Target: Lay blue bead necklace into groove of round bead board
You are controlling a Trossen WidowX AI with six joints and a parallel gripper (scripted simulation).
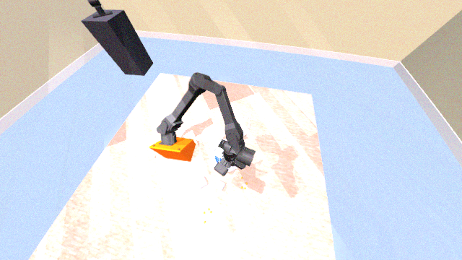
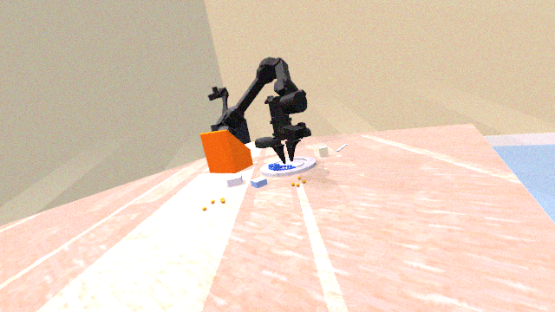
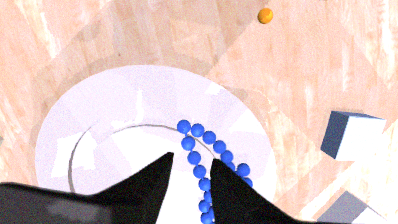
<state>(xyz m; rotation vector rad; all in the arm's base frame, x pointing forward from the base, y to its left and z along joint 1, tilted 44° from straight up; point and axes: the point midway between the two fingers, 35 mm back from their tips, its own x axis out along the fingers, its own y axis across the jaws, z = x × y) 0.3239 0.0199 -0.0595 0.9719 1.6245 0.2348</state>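
My gripper tip is 4 cm to the right of the round white bead board, 3 cm past it and 2 cm above it. The rest, counted from my gripper tip: white block: 13 cm to the right, 13 cm behind, 2 cm below; then light blue cube: 13 cm to the right, 3 cm behind, 2 cm below; then beige cube: 18 cm to the left, 6 cm ahead, 1 cm below.
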